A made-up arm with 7 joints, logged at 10 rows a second.
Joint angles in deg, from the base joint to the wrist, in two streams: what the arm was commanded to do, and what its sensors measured. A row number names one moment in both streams.
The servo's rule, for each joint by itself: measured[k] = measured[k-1] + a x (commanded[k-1-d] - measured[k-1]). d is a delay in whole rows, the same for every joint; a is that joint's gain. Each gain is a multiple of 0.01, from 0.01 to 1. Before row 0 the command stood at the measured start. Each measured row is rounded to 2 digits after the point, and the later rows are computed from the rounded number. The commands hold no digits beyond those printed.
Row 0, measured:
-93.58, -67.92, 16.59, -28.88, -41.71, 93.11, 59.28
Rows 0 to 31, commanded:
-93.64, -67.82, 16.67, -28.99, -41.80, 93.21, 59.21
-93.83, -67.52, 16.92, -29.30, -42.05, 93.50, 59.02
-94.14, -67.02, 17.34, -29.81, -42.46, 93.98, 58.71
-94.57, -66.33, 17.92, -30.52, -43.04, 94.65, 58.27
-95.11, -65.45, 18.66, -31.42, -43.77, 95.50, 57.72
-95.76, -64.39, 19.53, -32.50, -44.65, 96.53, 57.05
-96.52, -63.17, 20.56, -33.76, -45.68, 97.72, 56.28
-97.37, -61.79, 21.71, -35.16, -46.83, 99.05, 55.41
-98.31, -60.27, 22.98, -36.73, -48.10, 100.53, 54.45
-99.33, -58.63, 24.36, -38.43, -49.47, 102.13, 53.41
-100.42, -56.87, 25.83, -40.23, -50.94, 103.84, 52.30
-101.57, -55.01, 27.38, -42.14, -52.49, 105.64, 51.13
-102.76, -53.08, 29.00, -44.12, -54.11, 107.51, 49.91
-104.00, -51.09, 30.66, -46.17, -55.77, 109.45, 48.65
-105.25, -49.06, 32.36, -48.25, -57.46, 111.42, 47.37
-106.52, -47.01, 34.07, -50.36, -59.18, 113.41, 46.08
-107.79, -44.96, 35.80, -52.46, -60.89, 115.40, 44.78
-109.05, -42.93, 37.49, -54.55, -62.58, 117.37, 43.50
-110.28, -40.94, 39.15, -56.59, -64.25, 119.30, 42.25
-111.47, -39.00, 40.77, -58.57, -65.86, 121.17, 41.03
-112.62, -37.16, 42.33, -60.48, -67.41, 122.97, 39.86
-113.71, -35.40, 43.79, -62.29, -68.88, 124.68, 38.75
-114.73, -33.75, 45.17, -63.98, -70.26, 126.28, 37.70
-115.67, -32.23, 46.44, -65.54, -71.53, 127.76, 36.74
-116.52, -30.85, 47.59, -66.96, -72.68, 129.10, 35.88
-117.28, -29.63, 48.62, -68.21, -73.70, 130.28, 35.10
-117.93, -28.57, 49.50, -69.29, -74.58, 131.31, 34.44
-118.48, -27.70, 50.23, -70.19, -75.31, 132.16, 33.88
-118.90, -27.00, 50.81, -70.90, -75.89, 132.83, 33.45
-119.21, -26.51, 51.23, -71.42, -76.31, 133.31, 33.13
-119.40, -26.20, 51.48, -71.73, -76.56, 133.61, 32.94
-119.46, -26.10, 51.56, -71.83, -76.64, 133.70, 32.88
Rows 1 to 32, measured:
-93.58, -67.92, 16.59, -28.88, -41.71, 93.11, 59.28
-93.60, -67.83, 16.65, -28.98, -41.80, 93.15, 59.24
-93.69, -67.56, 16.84, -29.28, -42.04, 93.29, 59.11
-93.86, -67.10, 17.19, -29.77, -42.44, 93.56, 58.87
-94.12, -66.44, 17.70, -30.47, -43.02, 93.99, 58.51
-94.49, -65.59, 18.37, -31.35, -43.74, 94.58, 58.04
-94.96, -64.56, 19.18, -32.42, -44.61, 95.34, 57.45
-95.54, -63.36, 20.15, -33.67, -45.64, 96.27, 56.75
-96.22, -62.01, 21.24, -35.06, -46.78, 97.35, 55.95
-96.99, -60.51, 22.46, -36.61, -48.05, 98.59, 55.05
-97.86, -58.89, 23.79, -38.30, -49.41, 99.97, 54.07
-98.81, -57.15, 25.22, -40.09, -50.88, 101.48, 53.01
-99.83, -55.31, 26.73, -42.00, -52.43, 103.10, 51.88
-100.91, -53.39, 28.32, -43.97, -54.04, 104.82, 50.70
-102.05, -51.41, 29.96, -46.02, -55.70, 106.63, 49.47
-103.23, -49.39, 31.64, -48.09, -57.39, 108.50, 48.21
-104.45, -47.34, 33.34, -50.20, -59.11, 110.41, 46.93
-105.69, -45.29, 35.06, -52.30, -60.82, 112.36, 45.64
-106.93, -43.26, 36.76, -54.39, -62.51, 114.31, 44.36
-108.17, -41.26, 38.43, -56.44, -64.18, 116.26, 43.09
-109.39, -39.32, 40.07, -58.42, -65.79, 118.17, 41.85
-110.59, -37.46, 41.65, -60.34, -67.35, 120.04, 40.66
-111.74, -35.69, 43.15, -62.15, -68.82, 121.85, 39.51
-112.85, -34.02, 44.56, -63.85, -70.20, 123.58, 38.42
-113.89, -32.48, 45.88, -65.42, -71.48, 125.21, 37.41
-114.86, -31.08, 47.08, -66.85, -72.63, 126.73, 36.49
-115.76, -29.83, 48.16, -68.11, -73.66, 128.11, 35.66
-116.56, -28.75, 49.10, -69.21, -74.54, 129.36, 34.93
-117.27, -27.85, 49.89, -70.12, -75.28, 130.45, 34.30
-117.87, -27.12, 50.53, -70.85, -75.87, 131.38, 33.79
-118.37, -26.60, 51.02, -71.38, -76.29, 132.13, 33.39
-118.75, -26.26, 51.34, -71.71, -76.55, 132.71, 33.12
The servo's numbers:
d 1
a 0.37 0.86 0.70 0.93 0.96 0.39 0.60

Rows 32 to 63, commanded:
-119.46, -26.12, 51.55, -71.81, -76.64, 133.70, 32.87
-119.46, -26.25, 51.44, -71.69, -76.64, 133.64, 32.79
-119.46, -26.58, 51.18, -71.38, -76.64, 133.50, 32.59
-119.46, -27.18, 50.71, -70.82, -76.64, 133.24, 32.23
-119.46, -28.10, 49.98, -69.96, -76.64, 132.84, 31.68
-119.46, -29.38, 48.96, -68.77, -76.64, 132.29, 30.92
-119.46, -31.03, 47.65, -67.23, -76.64, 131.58, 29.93
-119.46, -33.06, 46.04, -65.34, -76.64, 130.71, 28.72
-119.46, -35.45, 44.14, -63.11, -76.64, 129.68, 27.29
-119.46, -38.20, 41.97, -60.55, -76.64, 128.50, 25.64
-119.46, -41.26, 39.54, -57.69, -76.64, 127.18, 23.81
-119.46, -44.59, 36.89, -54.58, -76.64, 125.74, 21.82
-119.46, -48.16, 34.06, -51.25, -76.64, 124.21, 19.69
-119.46, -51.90, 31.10, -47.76, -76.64, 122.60, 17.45
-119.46, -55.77, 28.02, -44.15, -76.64, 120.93, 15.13
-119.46, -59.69, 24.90, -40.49, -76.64, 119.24, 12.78
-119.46, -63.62, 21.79, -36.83, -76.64, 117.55, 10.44
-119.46, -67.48, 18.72, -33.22, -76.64, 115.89, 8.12
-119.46, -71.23, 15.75, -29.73, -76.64, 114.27, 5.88
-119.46, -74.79, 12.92, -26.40, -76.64, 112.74, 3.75
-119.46, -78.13, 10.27, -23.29, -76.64, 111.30, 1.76
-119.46, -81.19, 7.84, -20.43, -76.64, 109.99, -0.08
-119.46, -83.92, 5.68, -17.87, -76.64, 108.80, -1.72
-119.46, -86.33, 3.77, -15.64, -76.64, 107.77, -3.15
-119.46, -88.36, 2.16, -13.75, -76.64, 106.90, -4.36
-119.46, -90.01, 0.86, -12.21, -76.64, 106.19, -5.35
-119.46, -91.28, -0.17, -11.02, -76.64, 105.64, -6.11
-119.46, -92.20, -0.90, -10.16, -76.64, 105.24, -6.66
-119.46, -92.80, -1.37, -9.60, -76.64, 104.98, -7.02
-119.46, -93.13, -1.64, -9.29, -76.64, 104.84, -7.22
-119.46, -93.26, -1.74, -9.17, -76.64, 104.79, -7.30
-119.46, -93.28, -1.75, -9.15, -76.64, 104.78, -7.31
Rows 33 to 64, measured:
-119.01, -26.12, 51.49, -71.82, -76.64, 133.10, 32.98
-119.18, -26.12, 51.53, -71.81, -76.64, 133.33, 32.91
-119.28, -26.23, 51.47, -71.70, -76.64, 133.45, 32.84
-119.35, -26.53, 51.27, -71.40, -76.64, 133.47, 32.69
-119.39, -27.09, 50.88, -70.86, -76.64, 133.38, 32.41
-119.42, -27.96, 50.25, -70.02, -76.64, 133.17, 31.97
-119.43, -29.18, 49.35, -68.86, -76.64, 132.83, 31.34
-119.44, -30.77, 48.16, -67.34, -76.64, 132.34, 30.49
-119.45, -32.74, 46.68, -65.48, -76.64, 131.70, 29.43
-119.45, -35.07, 44.90, -63.28, -76.64, 130.91, 28.15
-119.45, -37.76, 42.85, -60.74, -76.64, 129.97, 26.64
-119.45, -40.77, 40.53, -57.90, -76.64, 128.88, 24.94
-119.45, -44.06, 37.98, -54.81, -76.64, 127.66, 23.07
-119.45, -47.59, 35.24, -51.50, -76.64, 126.31, 21.04
-119.45, -51.30, 32.34, -48.02, -76.64, 124.86, 18.89
-119.45, -55.14, 29.32, -44.42, -76.64, 123.33, 16.63
-119.45, -59.05, 26.23, -40.77, -76.64, 121.73, 14.32
-119.45, -62.98, 23.12, -37.11, -76.64, 120.10, 11.99
-119.45, -66.85, 20.04, -33.49, -76.64, 118.46, 9.67
-119.45, -70.62, 17.04, -29.99, -76.64, 116.83, 7.40
-119.45, -74.21, 14.16, -26.65, -76.64, 115.23, 5.21
-119.45, -77.58, 11.44, -23.53, -76.64, 113.70, 3.14
-119.45, -80.68, 8.92, -20.65, -76.64, 112.25, 1.21
-119.45, -83.47, 6.65, -18.06, -76.64, 110.90, -0.55
-119.45, -85.93, 4.63, -15.81, -76.64, 109.68, -2.11
-119.45, -88.02, 2.90, -13.89, -76.64, 108.60, -3.46
-119.45, -89.73, 1.47, -12.33, -76.64, 107.66, -4.59
-119.45, -91.06, 0.32, -11.11, -76.64, 106.87, -5.50
-119.45, -92.04, -0.53, -10.23, -76.64, 106.23, -6.20
-119.45, -92.69, -1.12, -9.64, -76.64, 105.74, -6.69
-119.45, -93.07, -1.48, -9.31, -76.64, 105.39, -7.01
-119.45, -93.23, -1.66, -9.18, -76.64, 105.16, -7.18

